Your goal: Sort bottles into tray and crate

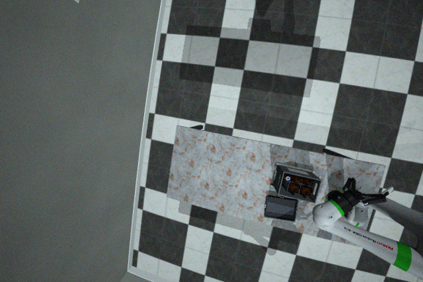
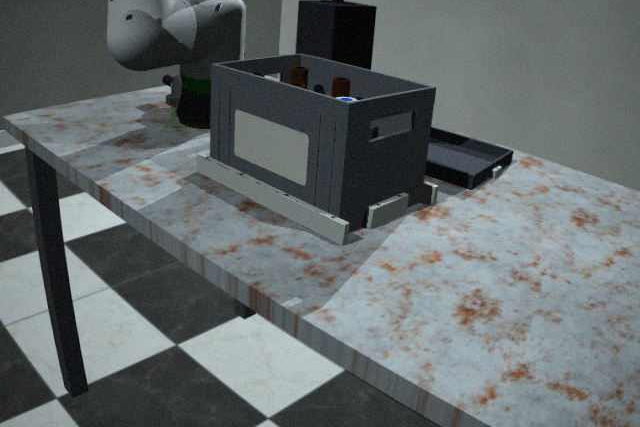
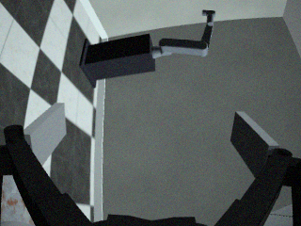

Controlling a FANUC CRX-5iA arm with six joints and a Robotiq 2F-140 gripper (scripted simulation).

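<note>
My gripper is now 260 mm short of the dark grey crate, 240 mm to the right of it and 320 mm above it. From my hand the other things lie so: capped bottle: 360 mm ahead, 210 mm to the left, 310 mm below; then dark tray: 260 mm ahead, 530 mm to the left, 390 mm below.
</note>
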